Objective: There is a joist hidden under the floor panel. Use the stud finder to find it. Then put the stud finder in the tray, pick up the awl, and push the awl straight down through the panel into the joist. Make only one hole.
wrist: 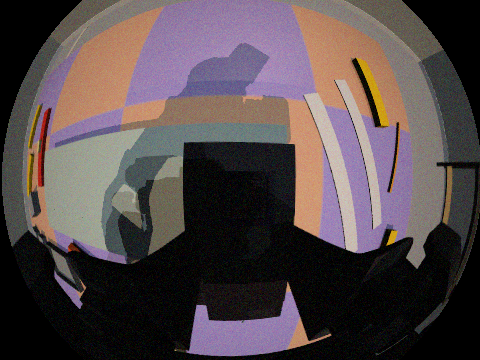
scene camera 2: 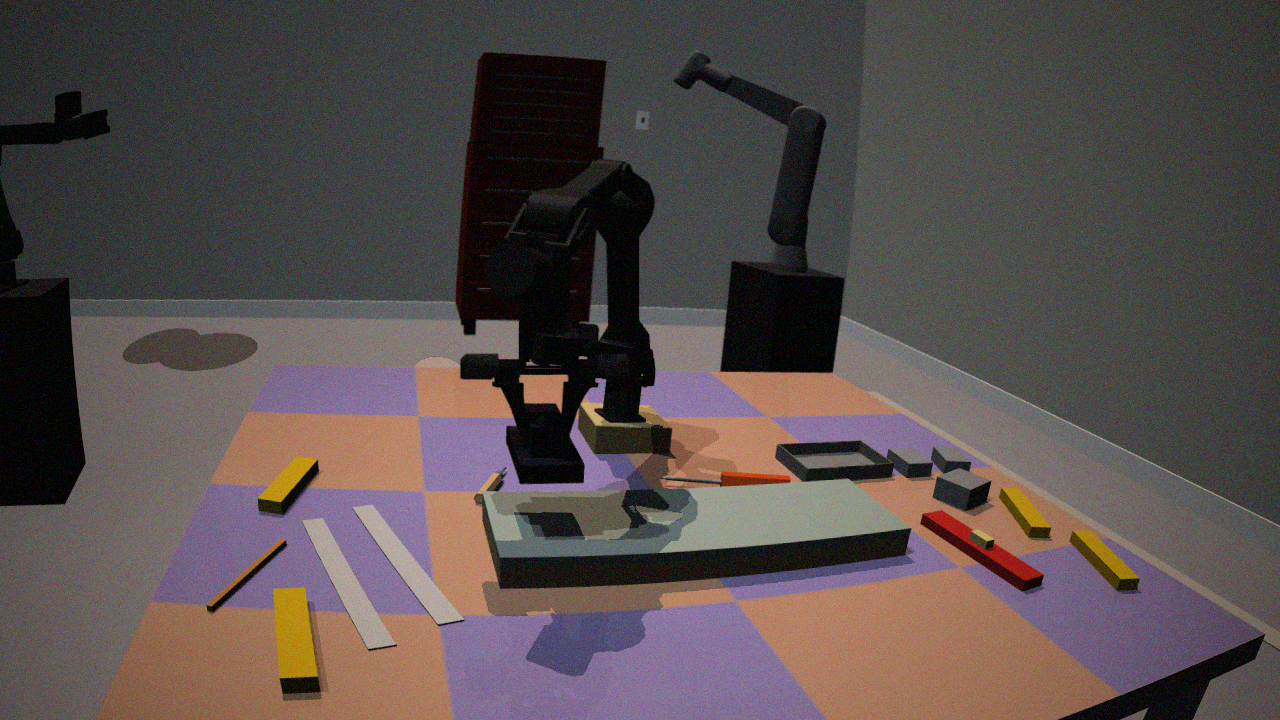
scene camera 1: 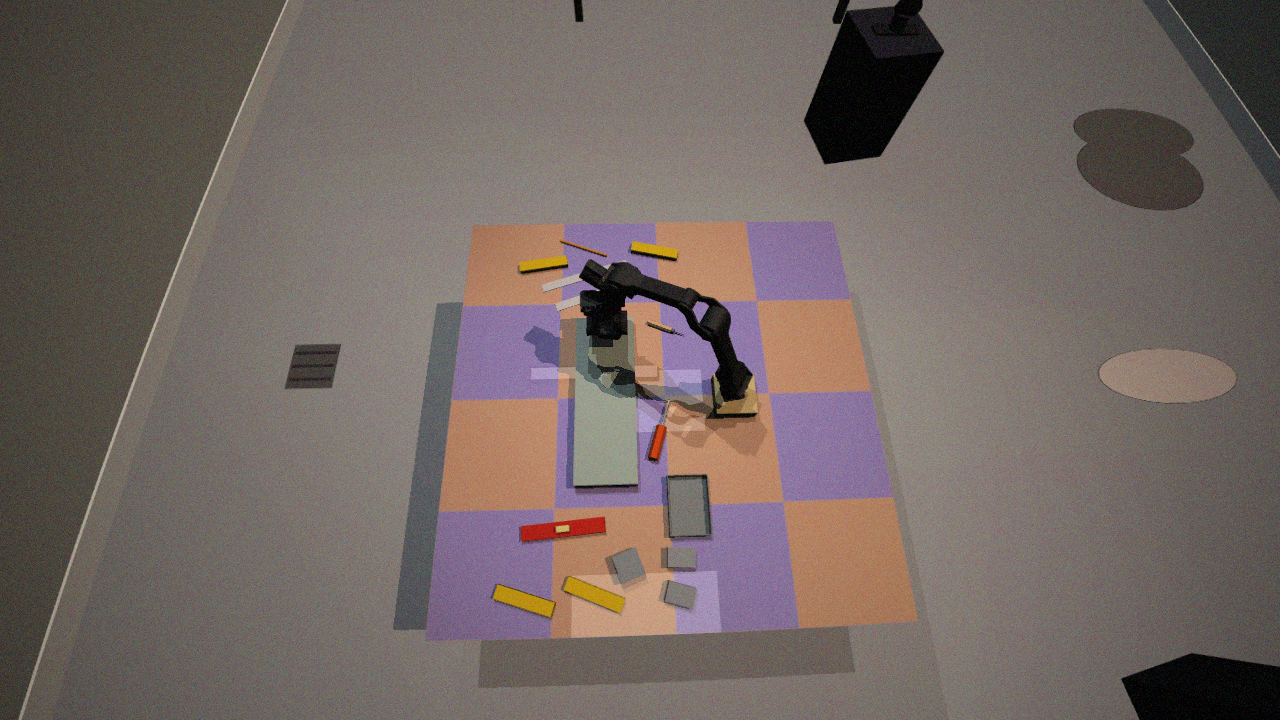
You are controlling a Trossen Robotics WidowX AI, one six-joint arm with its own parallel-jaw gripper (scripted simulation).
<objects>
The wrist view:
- my gripper
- stud finder
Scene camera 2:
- my gripper
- stud finder
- red level
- orange-handled screwdriver
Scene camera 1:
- my gripper
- red level
</objects>
